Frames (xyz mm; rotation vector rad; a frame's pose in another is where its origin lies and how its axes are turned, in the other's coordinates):
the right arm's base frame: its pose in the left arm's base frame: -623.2 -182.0 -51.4 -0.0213 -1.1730 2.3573
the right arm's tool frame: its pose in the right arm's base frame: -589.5 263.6 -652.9 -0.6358 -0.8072 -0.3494
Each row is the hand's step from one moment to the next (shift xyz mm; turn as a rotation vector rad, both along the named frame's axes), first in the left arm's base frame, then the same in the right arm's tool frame.
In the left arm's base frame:
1: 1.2 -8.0 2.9 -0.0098 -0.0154 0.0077
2: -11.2 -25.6 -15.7 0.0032 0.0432 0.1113
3: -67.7 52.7 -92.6 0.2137 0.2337 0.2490
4: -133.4 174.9 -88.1 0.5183 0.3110 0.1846
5: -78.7 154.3 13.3 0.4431 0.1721 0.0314
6: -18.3 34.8 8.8 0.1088 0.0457 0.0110
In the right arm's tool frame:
1: 3.0 -4.0 7.0 0.0159 -0.0008 0.0118
2: 4.3 15.4 27.8 0.0590 -0.0756 -0.0712
3: -24.4 119.8 -31.5 -0.0509 -0.2925 -0.2723
4: -4.8 178.5 -155.7 -0.3312 -0.4457 -0.3018
5: 26.7 65.8 -158.5 -0.3416 -0.3039 -0.1339
6: 10.2 11.1 -37.4 -0.0826 -0.0765 -0.0371

